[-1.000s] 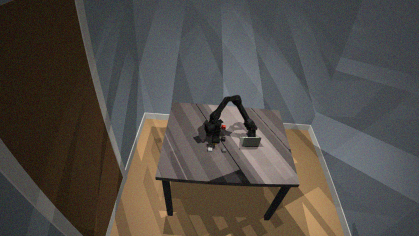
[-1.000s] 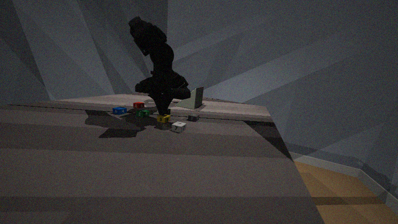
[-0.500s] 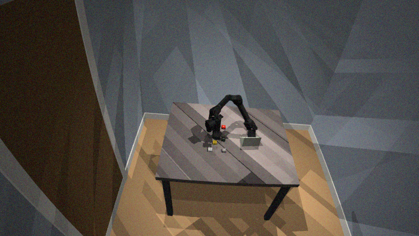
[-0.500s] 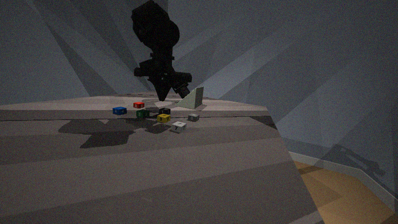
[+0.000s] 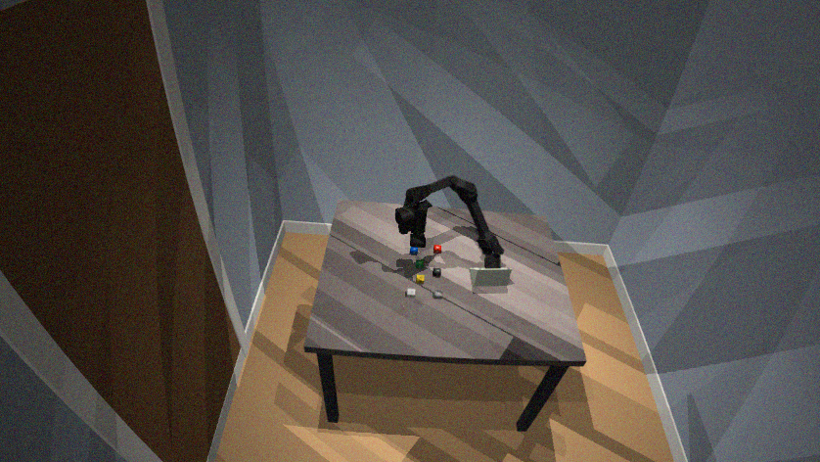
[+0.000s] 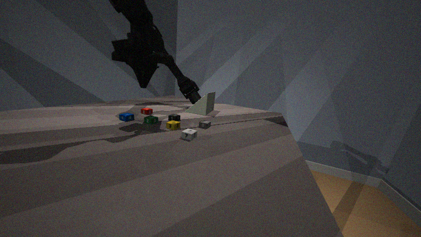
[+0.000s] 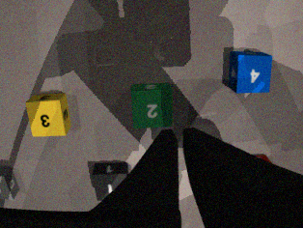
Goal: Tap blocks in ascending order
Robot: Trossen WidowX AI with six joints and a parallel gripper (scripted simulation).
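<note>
The blue block lies 10 mm ahead of my gripper tip, 80 mm to the right of it and 110 mm below it. From my gripper tip the other things lie so: green block: 30 mm behind, 110 mm below; black block: 100 mm behind, 40 mm to the left, 110 mm below; yellow block: 30 mm behind, 90 mm to the left, 110 mm below.
</note>
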